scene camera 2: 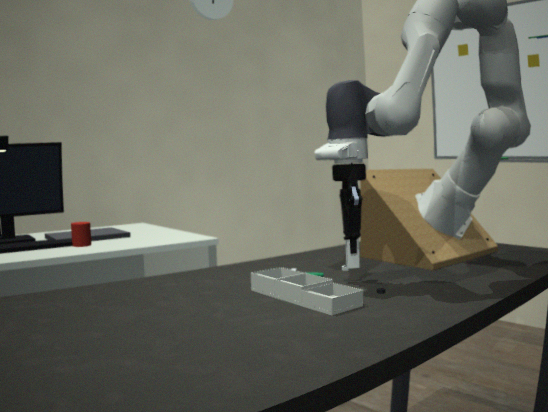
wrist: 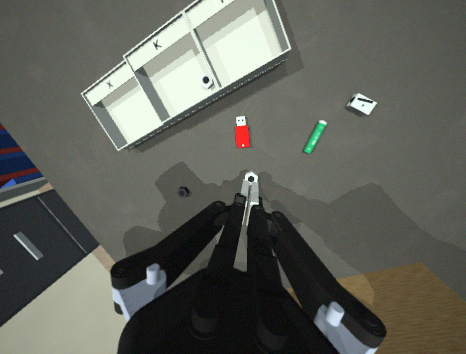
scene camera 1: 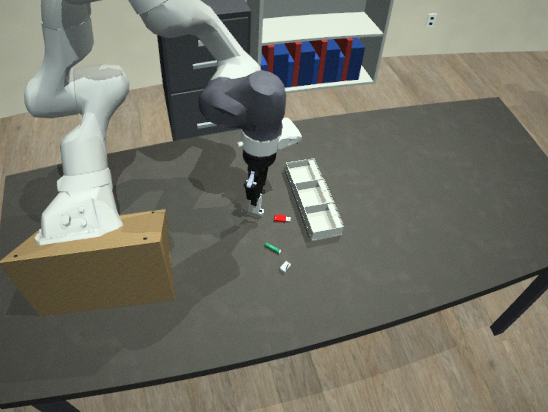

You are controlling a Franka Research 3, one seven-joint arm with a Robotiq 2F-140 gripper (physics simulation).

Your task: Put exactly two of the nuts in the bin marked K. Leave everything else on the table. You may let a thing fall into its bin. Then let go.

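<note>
My gripper is shut on a white nut, held at the fingertips a little above the table. Bin K is the middle compartment of the white tray. Another white nut lies inside bin K, near the divider. A black nut lies on the table, left of the fingertips in the wrist view; I cannot make it out in scene camera 1.
A red USB stick lies between gripper and tray. A green stick and a white sharpener lie farther along the table. The arm stands on a wooden block.
</note>
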